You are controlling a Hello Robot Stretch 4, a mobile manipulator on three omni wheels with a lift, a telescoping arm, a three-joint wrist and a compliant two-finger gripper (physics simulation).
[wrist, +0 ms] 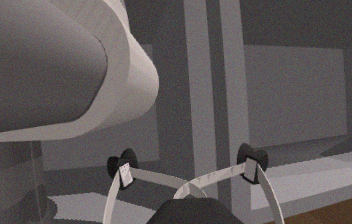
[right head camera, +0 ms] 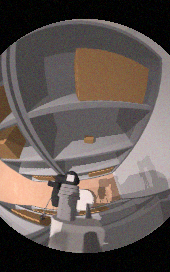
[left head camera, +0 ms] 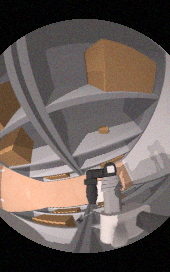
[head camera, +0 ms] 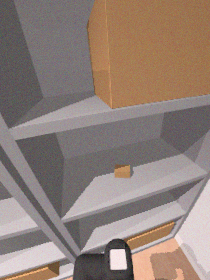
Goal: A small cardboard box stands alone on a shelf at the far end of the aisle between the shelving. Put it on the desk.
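Pixels of known places: gripper, between the fingertips: [wrist: 186, 159] [left head camera: 92, 223]; robot's base, origin of its link: [right head camera: 81, 198] [left head camera: 97, 190].
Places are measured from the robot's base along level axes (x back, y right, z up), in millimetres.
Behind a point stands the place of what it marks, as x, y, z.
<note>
The small cardboard box [head camera: 122, 171] {-582, 59, 1012} [left head camera: 103, 130] {-577, 61, 1004} [right head camera: 89, 140] {-576, 72, 1000} stands alone on a middle shelf [head camera: 150, 186] {-504, 201, 963} of the grey shelving. It does not show in the wrist view. My gripper [wrist: 186, 159] {136, -85, 1096} is open, with its two fingertips wide apart and nothing between them. In the wrist view it points at other grey shelving, with a part of the robot's own body at the upper left. In the head view the wrist joint shows at the bottom, below the shelf, and the fingers are hidden there. The desk does not show in these views.
A large cardboard box [head camera: 155, 50] {-475, 139, 1559} [left head camera: 120, 67] {-465, 100, 1548} [right head camera: 112, 75] {-484, 177, 1556} stands on the shelf above. Other boxes [left head camera: 17, 147] {-316, -711, 1173} [right head camera: 10, 142] {-326, -714, 1162} stand in the bay to the left. A grey upright [wrist: 202, 90] {242, -116, 1179} stands behind the fingers. A white wall [right head camera: 145, 130] {-560, 618, 1178} is at the right.
</note>
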